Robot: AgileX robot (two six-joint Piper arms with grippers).
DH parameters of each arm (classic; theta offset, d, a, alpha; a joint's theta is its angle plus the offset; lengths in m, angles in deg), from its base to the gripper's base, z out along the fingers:
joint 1: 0 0.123 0 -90
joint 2: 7.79 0 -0.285 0
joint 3: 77.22 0 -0.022 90
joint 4: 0 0.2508 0 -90
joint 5: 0 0 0.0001 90
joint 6: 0 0.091 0 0
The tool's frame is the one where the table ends.
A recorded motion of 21 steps. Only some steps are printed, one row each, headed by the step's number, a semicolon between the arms.
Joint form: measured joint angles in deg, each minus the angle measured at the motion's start. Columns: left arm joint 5, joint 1, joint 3, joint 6, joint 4, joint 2; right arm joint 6, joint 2, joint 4, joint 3, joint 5, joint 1.
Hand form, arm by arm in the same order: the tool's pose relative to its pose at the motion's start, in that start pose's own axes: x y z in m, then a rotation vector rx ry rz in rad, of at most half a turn. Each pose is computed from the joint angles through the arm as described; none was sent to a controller.
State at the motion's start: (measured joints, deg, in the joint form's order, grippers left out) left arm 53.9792 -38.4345 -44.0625 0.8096 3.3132 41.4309; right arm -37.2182 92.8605 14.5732 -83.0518 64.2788 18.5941
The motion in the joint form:
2: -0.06 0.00 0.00 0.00 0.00 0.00; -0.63 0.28 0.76 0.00 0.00 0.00
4: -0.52 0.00 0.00 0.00 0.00 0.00; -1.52 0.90 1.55 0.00 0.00 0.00
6: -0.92 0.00 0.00 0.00 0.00 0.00; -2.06 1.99 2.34 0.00 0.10 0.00
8: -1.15 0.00 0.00 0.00 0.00 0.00; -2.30 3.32 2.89 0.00 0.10 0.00
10: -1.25 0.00 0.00 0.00 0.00 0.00; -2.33 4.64 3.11 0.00 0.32 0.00
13: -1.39 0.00 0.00 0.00 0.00 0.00; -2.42 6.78 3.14 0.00 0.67 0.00
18: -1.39 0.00 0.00 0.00 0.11 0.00; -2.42 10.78 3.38 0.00 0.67 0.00
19: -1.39 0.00 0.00 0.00 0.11 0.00; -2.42 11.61 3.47 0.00 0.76 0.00
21: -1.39 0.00 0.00 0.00 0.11 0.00; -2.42 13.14 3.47 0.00 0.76 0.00
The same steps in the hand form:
2: -0.0001 0.0000 0.0000 0.0000 -0.0010 0.0000; -0.0007 0.0003 0.0018 -0.0119 -0.0032 -0.0041
4: -0.0008 0.0000 0.0000 -0.0001 -0.0091 0.0000; -0.0014 0.0001 0.0059 -0.0271 -0.0019 -0.0110
6: -0.0015 0.0000 0.0000 -0.0002 -0.0161 0.0000; -0.0020 -0.0008 0.0131 -0.0475 0.0074 -0.0098
8: -0.0018 0.0000 0.0000 -0.0003 -0.0201 0.0000; -0.0023 -0.0025 0.0218 -0.0659 0.0211 -0.0039
10: -0.0020 0.0000 0.0000 -0.0003 -0.0218 0.0000; -0.0019 -0.0042 0.0305 -0.0825 0.0410 0.0031
13: -0.0022 0.0000 0.0000 -0.0003 -0.0243 0.0000; -0.0005 -0.0071 0.0447 -0.1056 0.0762 0.0110
18: -0.0022 0.0002 0.0000 -0.0019 -0.0242 0.0011; 0.0023 -0.0122 0.0712 -0.1434 0.1317 0.0307
19: -0.0022 0.0002 0.0000 -0.0019 -0.0242 0.0011; 0.0032 -0.0130 0.0767 -0.1528 0.1440 0.0352
21: -0.0022 0.0002 0.0000 -0.0019 -0.0242 0.0011; 0.0049 -0.0147 0.0869 -0.1661 0.1661 0.0420

